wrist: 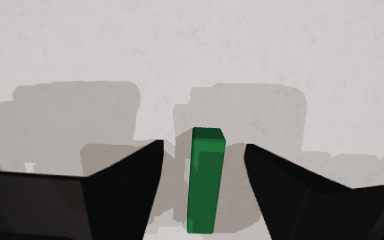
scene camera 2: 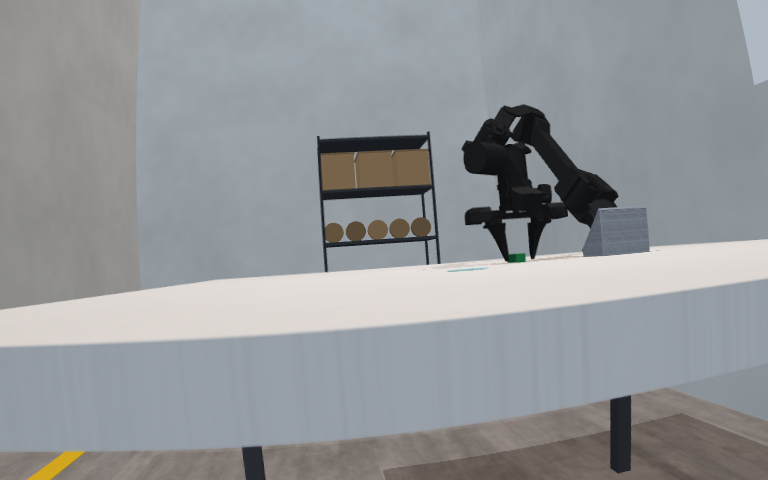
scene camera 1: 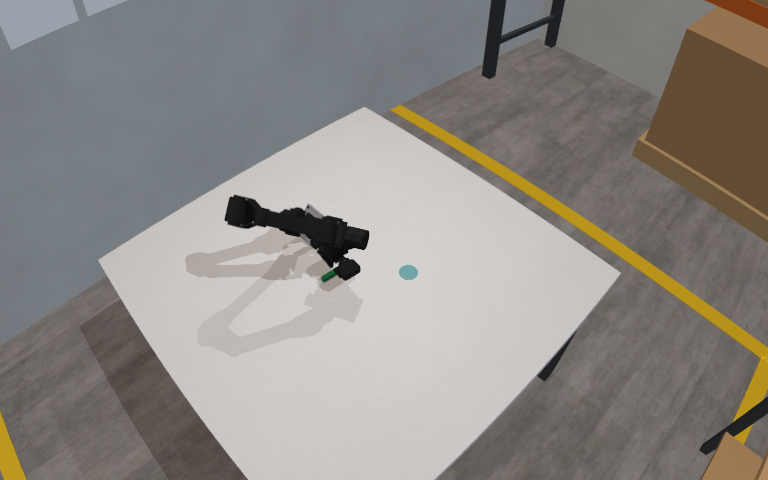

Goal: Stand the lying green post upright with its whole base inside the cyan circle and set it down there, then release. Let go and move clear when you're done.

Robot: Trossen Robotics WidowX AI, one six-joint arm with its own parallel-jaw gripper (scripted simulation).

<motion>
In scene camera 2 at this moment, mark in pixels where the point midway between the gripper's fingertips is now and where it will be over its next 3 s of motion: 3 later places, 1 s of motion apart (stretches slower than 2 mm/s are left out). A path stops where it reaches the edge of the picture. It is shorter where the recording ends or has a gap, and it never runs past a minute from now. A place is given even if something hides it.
My gripper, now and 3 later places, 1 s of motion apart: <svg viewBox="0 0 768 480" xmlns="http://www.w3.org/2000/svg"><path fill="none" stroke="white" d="M519 260L513 226L511 196L488 177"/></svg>
</motion>
